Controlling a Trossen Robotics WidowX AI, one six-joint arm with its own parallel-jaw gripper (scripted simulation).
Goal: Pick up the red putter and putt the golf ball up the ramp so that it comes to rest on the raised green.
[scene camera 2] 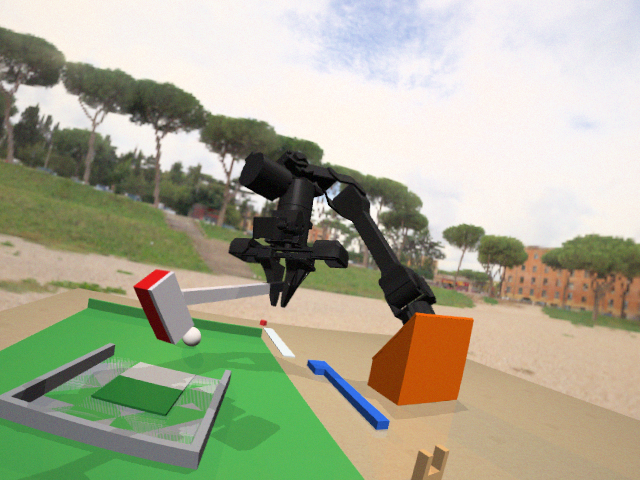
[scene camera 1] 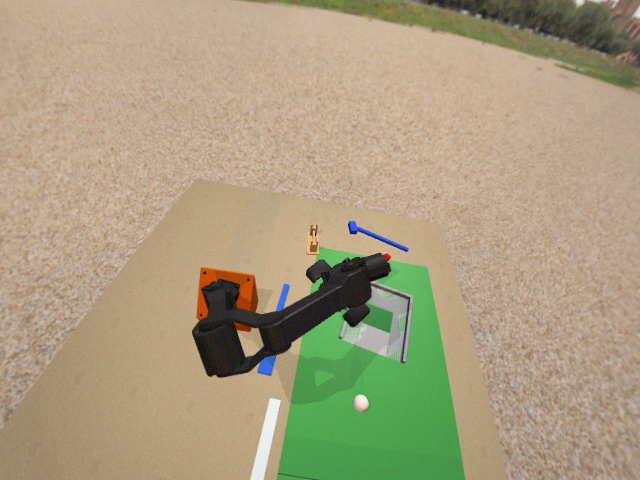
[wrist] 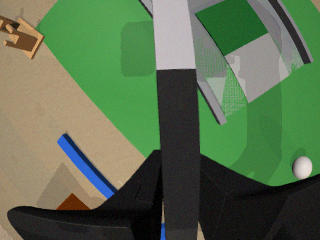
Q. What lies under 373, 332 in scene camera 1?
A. A grey frame.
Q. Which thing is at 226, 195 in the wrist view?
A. My gripper.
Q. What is my gripper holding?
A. A red putter.
